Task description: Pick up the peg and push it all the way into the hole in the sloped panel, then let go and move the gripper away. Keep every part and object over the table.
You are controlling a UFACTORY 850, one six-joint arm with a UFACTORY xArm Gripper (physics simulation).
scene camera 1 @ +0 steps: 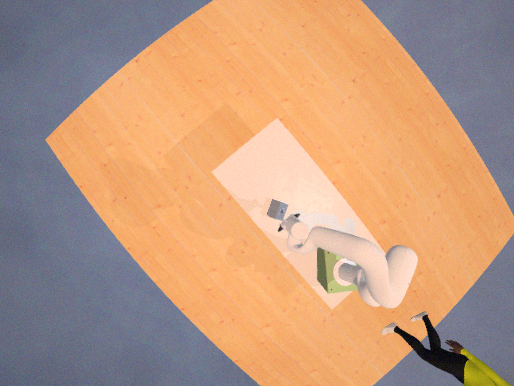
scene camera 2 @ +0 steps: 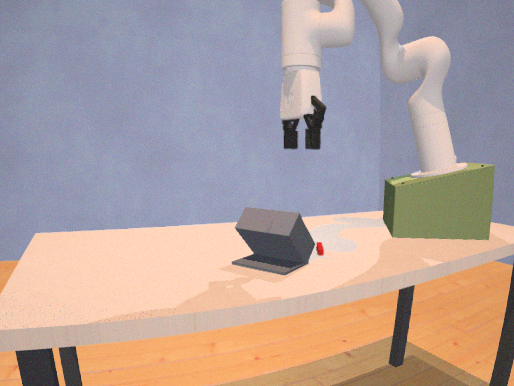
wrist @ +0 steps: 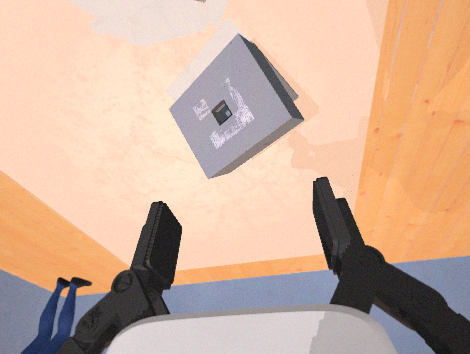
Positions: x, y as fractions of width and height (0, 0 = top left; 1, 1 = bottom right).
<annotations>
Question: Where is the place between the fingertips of the gripper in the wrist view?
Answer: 0.51, 0.58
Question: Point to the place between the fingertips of the gripper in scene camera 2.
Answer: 0.59, 0.39
</annotations>
